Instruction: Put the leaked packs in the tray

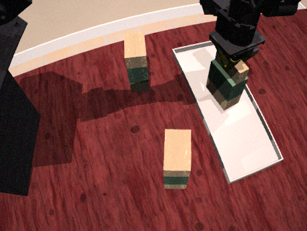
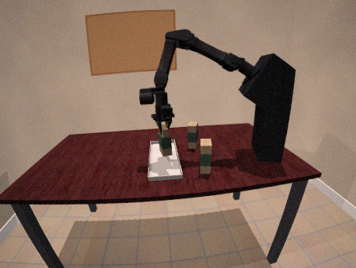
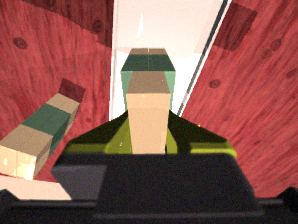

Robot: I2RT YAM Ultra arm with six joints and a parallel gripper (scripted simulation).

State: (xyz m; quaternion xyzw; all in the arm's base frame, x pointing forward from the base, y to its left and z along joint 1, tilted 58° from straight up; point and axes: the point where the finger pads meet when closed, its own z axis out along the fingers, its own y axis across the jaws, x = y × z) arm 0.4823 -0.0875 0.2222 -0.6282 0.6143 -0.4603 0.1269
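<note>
Right now the white tray is 140 mm below my hand and 10 mm to the right of it.
</note>
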